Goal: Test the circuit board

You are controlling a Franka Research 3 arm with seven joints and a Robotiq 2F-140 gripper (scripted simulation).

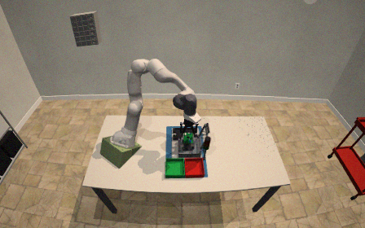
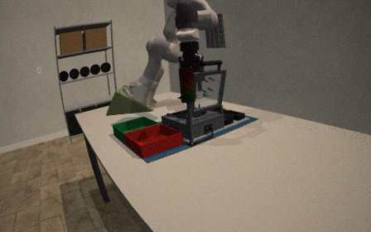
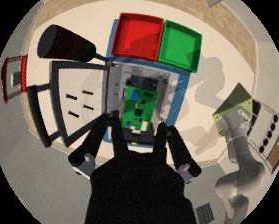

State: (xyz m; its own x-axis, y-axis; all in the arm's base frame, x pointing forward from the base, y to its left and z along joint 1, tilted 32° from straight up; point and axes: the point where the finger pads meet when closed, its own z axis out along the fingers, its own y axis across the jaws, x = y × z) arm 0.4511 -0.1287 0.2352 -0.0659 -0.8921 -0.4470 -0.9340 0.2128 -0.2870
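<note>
The plate is 80 mm below my hand and 20 mm to the right of it. The rest, counted from my hand: red bin (220 mm to the right, 140 mm below, 30 mm ahead); green circuit board (20 mm below); clear lid (120 mm ahead, 30 mm to the right, 30 mm above).
</note>
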